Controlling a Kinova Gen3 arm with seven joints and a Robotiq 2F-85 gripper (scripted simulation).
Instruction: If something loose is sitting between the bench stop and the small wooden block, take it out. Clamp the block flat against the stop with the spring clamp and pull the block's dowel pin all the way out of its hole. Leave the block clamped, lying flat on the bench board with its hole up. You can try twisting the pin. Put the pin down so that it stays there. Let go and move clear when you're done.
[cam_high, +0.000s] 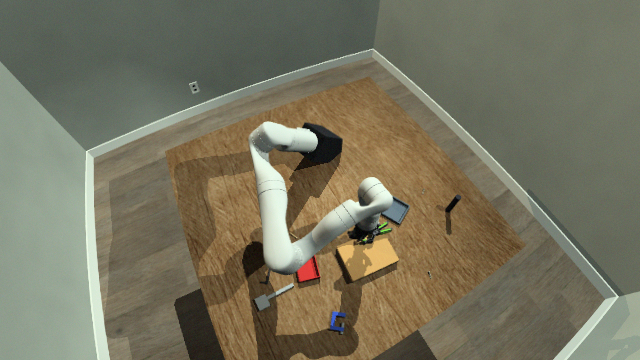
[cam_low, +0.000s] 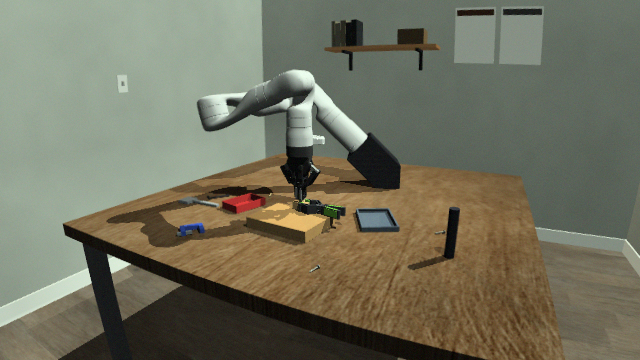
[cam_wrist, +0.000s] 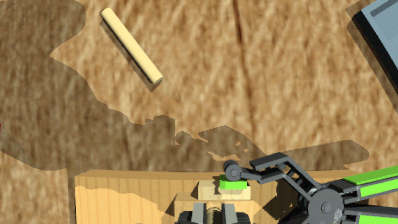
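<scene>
My hand is 20 mm above the dowel pin. From my hand the other things lie so: thin pale stick (120 mm behind, 50 mm to the right, 80 mm below); small wooden block (40 mm below); tan bench board (60 mm ahead, 60 mm below).
</scene>
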